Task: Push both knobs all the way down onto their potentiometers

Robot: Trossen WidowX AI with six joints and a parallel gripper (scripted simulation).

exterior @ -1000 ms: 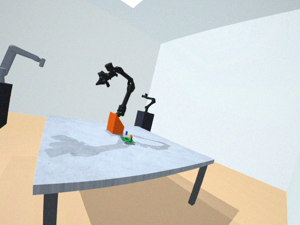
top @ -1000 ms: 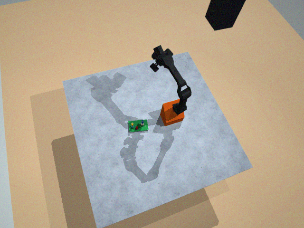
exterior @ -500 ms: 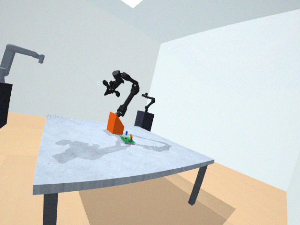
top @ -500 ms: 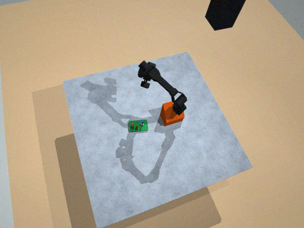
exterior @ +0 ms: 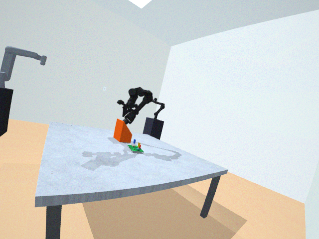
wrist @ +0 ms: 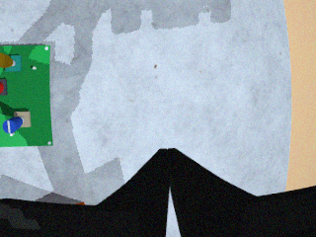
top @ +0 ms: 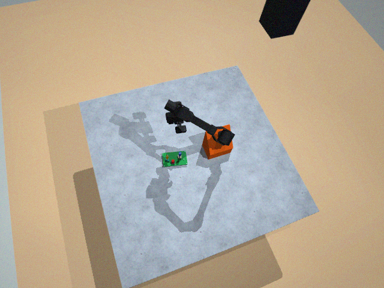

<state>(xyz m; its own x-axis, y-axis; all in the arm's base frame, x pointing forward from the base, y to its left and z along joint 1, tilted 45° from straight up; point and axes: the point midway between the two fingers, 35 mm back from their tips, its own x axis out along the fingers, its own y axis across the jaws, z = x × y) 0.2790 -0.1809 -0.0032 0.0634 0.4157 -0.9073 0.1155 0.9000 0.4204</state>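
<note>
Now: the blue knob 1 cm ahead of my gripper tip, 15 cm to the left of it and 18 cm below it. From my gripper tip the other things lie so: yellow knob (10 cm ahead, 14 cm to the left, 18 cm below).
</note>
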